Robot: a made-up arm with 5 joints.
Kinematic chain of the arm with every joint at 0, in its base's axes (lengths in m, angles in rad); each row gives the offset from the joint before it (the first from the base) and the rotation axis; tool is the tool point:
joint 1: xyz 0 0 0.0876 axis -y
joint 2: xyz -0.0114 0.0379 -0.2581 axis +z
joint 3: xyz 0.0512 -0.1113 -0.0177 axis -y
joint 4: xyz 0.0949 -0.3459 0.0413 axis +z
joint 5: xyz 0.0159 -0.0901 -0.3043 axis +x
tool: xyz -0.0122 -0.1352 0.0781
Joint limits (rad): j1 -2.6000..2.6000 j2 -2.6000..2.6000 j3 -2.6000..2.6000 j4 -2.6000..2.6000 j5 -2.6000..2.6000
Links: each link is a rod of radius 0.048 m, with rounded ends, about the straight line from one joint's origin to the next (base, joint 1, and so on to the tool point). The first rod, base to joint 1, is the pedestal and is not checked.
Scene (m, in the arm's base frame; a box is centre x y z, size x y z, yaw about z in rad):
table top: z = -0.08
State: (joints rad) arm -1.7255 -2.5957 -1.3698 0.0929 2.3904
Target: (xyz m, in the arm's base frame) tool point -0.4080 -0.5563 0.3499
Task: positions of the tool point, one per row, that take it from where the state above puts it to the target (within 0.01 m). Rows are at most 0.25 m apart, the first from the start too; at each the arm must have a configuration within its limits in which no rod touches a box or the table.
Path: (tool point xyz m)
1: -0.5376 0.5831 0.3080
2: -0.6016 0.4705 0.4580
3: -0.6423 0.3074 0.5732
4: -0.6554 0.1102 0.6359
5: -0.6379 -0.0982 0.6375
6: -0.5889 -0.2924 0.5806
7: -0.5105 -0.4502 0.4778
8: -0.4080 -0.5563 0.3499

